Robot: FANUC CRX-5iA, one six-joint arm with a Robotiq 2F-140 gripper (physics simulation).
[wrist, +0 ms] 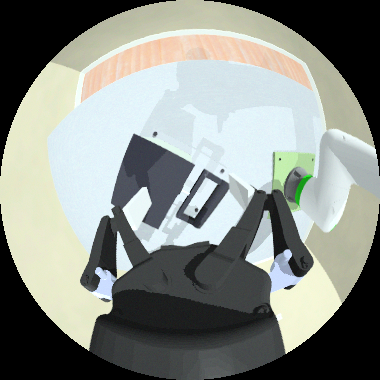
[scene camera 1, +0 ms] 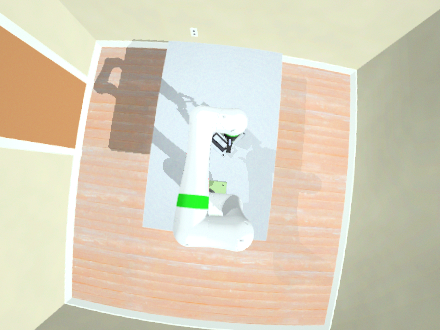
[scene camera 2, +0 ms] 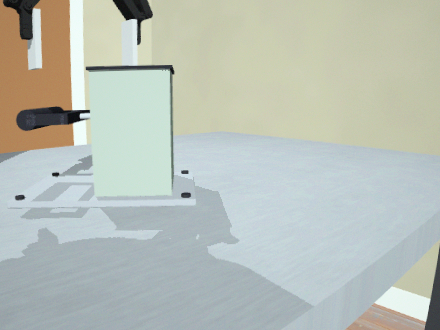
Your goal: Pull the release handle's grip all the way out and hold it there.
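The release handle's grip (scene camera 2: 42,119) (wrist: 214,206) is a dark frame with a thick outer bar. It stands out sideways from a pale green box (scene camera 2: 132,132) with a dark top (wrist: 155,170), and a short length of light rod shows between them in the scene camera 2 view. My gripper (scene camera 2: 82,65) (wrist: 187,188) is wide open and empty, above the box and the grip. In the wrist view one light finger pad overlaps the box top and the other is past the grip's outer side. In scene camera 1 the arm hides most of the box.
The box stands on a light baseplate (scene camera 2: 140,203) with dark bolts, on the grey table (scene camera 1: 225,75) (scene camera 2: 325,200) (wrist: 100,140). The robot's green mounting plate (scene camera 1: 218,186) (wrist: 282,162) is on the same table. Walls stand around the floor.
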